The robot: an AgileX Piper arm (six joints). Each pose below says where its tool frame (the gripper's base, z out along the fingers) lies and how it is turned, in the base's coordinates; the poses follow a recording.
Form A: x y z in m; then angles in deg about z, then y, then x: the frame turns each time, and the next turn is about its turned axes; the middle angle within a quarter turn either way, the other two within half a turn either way.
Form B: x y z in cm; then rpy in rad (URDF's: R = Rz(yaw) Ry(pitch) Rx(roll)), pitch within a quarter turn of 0, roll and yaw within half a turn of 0. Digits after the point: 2 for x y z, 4 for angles.
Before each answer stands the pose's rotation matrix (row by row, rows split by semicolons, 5 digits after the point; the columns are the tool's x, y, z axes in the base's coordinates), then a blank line. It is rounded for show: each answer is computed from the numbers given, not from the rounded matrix.
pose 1, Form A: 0.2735, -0.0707, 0.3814, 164.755, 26.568, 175.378
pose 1, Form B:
-0.86293 0.22732 0.45131; 0.23518 0.97115 -0.03948; -0.44726 0.07207 -0.89150

27.35, -7.07, 38.14, 3.0609, 0.4637, 2.8755
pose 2, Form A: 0.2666, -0.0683, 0.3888, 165.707, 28.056, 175.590
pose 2, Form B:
-0.85517 0.21110 0.47341; 0.21787 0.97511 -0.04126; -0.47033 0.06786 -0.87988

26.66, -6.83, 38.88, 3.0646, 0.4897, 2.8921
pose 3, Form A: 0.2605, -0.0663, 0.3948, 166.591, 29.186, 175.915
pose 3, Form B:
-0.84924 0.19752 0.48967; 0.20246 0.97832 -0.04350; -0.48765 0.06219 -0.87082

26.05, -6.63, 39.48, 3.0703, 0.5094, 2.9076
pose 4, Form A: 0.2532, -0.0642, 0.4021, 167.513, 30.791, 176.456
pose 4, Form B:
-0.83872 0.18491 0.51221; 0.18574 0.98132 -0.05012; -0.51191 0.05310 -0.85740

25.32, -6.42, 40.21, 3.0797, 0.5374, 2.9237
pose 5, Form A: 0.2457, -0.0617, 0.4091, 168.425, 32.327, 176.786
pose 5, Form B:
-0.82782 0.17096 0.53430; 0.16955 0.98414 -0.05220; -0.53475 0.04738 -0.84368

24.57, -6.17, 40.91, 3.0855, 0.5642, 2.9396
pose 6, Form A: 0.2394, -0.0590, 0.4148, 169.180, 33.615, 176.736
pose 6, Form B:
-0.81797 0.15646 0.55357; 0.15633 0.98655 -0.04783; -0.55361 0.04742 -0.83143

23.94, -5.90, 41.48, 3.0846, 0.5867, 2.9527
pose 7, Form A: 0.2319, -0.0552, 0.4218, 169.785, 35.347, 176.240
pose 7, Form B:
-0.80273 0.13962 0.57976; 0.14465 0.98876 -0.03784; -0.57853 0.05349 -0.81391

23.19, -5.52, 42.18, 3.0760, 0.6169, 2.9633
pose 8, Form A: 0.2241, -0.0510, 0.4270, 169.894, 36.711, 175.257
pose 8, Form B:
-0.78922 0.12621 0.60100; 0.14067 0.98979 -0.02313; -0.59778 0.06629 -0.79892

22.41, -5.10, 42.70, 3.0588, 0.6407, 2.9652
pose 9, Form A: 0.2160, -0.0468, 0.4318, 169.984, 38.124, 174.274
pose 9, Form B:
-0.77469 0.11240 0.62228; 0.13682 0.99056 -0.00859; -0.61737 0.07849 -0.78275

21.60, -4.68, 43.18, 3.0417, 0.6654, 2.9668
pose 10, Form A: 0.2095, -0.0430, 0.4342, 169.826, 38.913, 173.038
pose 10, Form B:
-0.76587 0.10040 0.63511; 0.13744 0.99047 0.00917; -0.62814 0.09431 -0.77236

20.95, -4.30, 43.42, 3.0201, 0.6792, 2.9640
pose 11, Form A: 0.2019, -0.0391, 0.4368, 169.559, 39.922, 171.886
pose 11, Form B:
-0.75422 0.09033 0.65038; 0.13898 0.99001 0.02367; -0.64174 0.10825 -0.75924

20.19, -3.91, 43.68, 3.0000, 0.6968, 2.9594
